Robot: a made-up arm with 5 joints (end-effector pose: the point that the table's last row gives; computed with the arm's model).
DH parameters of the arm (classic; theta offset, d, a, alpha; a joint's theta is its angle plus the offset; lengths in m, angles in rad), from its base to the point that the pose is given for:
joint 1: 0 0.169 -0.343 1.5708
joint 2: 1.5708 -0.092 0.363 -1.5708
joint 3: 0 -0.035 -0.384 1.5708
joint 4: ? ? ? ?
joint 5: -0.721 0 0.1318 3.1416
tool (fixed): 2.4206 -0.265 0 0
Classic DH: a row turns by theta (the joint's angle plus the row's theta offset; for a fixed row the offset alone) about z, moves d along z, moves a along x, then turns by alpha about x.
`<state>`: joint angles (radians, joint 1 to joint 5).
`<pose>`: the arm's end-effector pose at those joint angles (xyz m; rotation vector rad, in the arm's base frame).
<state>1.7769 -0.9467 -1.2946 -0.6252 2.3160</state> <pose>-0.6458 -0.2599 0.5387 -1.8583 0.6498 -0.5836</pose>
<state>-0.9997 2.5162 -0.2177 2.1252 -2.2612</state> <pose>-0.1988 0.6278 0.1507 1.7268 0.1485 0.9018</pose>
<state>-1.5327 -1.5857 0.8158 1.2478 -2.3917</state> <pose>-0.1758 0.2978 -0.1388 0.3755 -0.0059 1.6594</pose>
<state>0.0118 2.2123 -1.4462 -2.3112 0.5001</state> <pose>-0.6375 0.1496 -0.0862 -0.8791 -0.1494 0.6610</pose>
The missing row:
joint 4: 1.5708 -0.061 0.066 -1.5708
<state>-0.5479 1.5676 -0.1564 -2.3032 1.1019</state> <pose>-0.4512 0.5225 0.1339 -0.2797 0.7555 -1.4200</pose>
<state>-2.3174 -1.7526 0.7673 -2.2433 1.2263</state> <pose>0.1723 -0.0027 0.1874 -0.3976 -2.8362 -1.2300</pose>
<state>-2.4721 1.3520 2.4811 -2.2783 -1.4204</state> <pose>0.7290 0.5781 0.1257 -0.1414 0.7398 2.6124</pose>
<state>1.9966 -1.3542 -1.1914 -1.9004 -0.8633</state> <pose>-0.1862 -0.2827 0.4044 -0.0350 -2.8264 0.0717</pose>
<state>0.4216 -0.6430 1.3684 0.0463 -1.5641</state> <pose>0.1096 -0.5540 0.3450 -1.0402 1.4152 2.0323</pose>
